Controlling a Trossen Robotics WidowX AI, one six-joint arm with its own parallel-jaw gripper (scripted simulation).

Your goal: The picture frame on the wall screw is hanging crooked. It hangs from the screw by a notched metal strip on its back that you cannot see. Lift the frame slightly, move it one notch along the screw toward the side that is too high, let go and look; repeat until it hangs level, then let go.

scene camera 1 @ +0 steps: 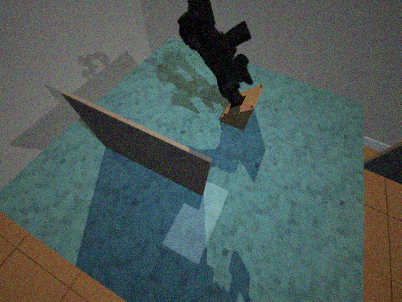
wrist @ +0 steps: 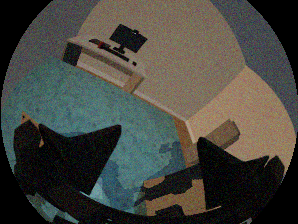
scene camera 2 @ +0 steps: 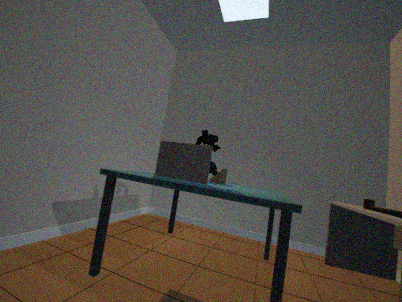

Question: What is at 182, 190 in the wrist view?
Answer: A wall panel.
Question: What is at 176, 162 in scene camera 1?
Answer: A wall panel.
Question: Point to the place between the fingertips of the gripper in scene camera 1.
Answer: At 247, 83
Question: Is the gripper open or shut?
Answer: Open.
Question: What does the gripper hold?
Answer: Nothing.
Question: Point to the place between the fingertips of the gripper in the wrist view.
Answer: At 160, 136
